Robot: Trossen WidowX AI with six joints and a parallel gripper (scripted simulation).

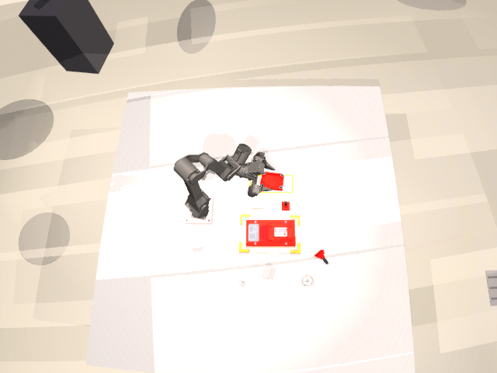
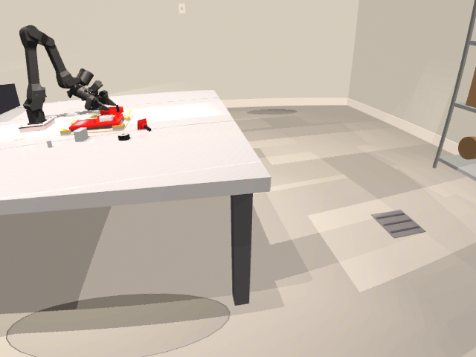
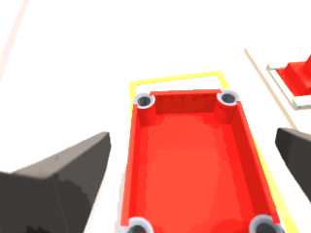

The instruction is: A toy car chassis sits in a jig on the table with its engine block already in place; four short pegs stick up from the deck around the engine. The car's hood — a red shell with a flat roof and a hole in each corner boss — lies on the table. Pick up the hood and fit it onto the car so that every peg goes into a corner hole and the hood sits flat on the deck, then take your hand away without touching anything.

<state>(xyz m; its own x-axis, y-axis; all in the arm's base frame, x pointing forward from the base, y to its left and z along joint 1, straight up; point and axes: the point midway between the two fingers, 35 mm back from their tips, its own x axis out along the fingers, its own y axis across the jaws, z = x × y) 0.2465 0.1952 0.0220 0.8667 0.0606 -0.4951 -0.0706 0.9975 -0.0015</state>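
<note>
Right now my gripper tip is 20 mm above the red hood and 10 mm past it. The rest, counted from my gripper tip: grey engine block 210 mm to the right, 70 mm ahead, 10 mm below.
</note>
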